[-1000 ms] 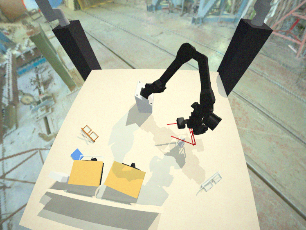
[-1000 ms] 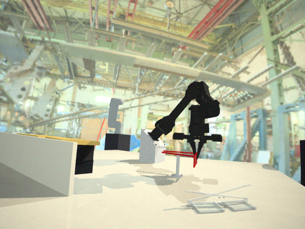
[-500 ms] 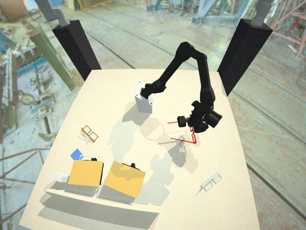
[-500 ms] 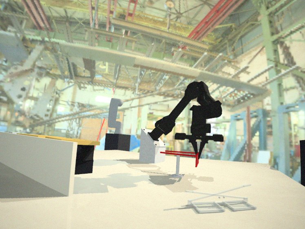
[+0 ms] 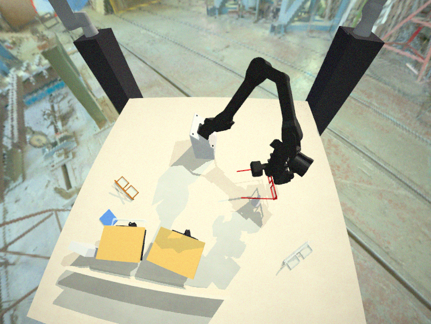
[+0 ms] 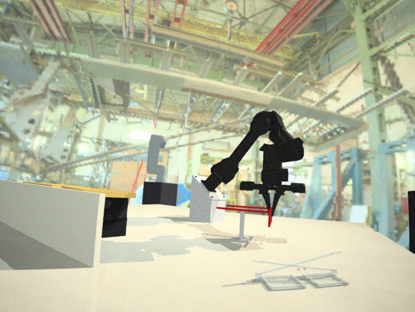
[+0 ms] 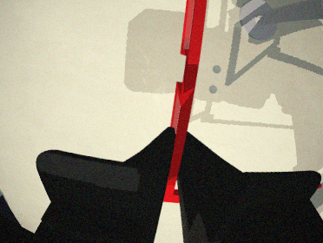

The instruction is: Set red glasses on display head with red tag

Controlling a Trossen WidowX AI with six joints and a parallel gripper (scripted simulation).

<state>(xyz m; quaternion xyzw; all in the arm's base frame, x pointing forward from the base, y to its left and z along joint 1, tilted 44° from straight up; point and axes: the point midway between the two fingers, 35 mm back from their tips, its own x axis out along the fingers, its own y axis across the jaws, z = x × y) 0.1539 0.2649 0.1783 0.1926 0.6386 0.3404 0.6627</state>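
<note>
Right now the post is 11 cm ahead of my gripper tip, 5 cm to the right of it and 3 cm below it. From my gripper tip the other things lie so: white slab: 47 cm ahead, 43 cm to the right; then blue tag: 71 cm to the right, 28 cm ahead, 6 cm below.
</note>
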